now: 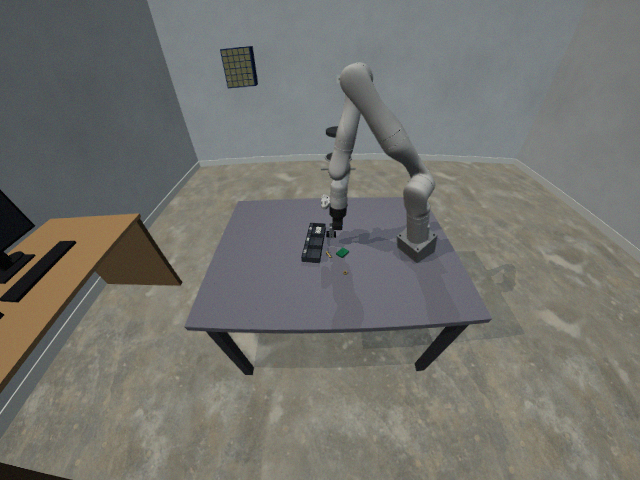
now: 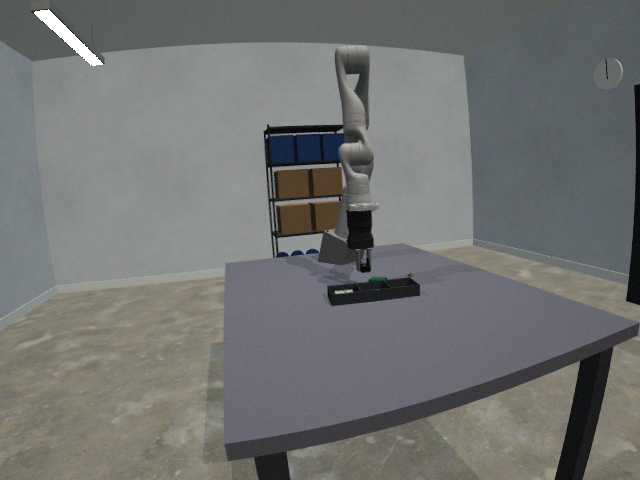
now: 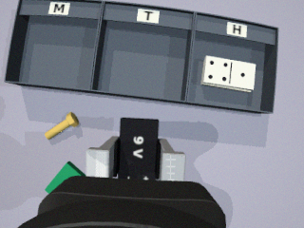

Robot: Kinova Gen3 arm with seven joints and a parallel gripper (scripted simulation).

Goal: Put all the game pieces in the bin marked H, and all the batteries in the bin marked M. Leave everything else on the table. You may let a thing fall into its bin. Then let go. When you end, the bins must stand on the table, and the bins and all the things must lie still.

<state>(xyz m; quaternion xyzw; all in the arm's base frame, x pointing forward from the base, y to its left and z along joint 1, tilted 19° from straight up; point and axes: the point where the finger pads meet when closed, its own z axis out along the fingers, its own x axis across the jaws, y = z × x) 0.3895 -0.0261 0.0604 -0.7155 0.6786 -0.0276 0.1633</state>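
The yellow bolt is 1 cm ahead of my hand, 7 cm to the left of it and 7 cm below it. From my hand the other things lie so: dark divided bin: 8 cm ahead, 1 cm to the left, 6 cm below; then green flat piece: 6 cm behind, 6 cm to the left, 7 cm below; then black 9-volt battery: 1 cm behind, 1 cm below.
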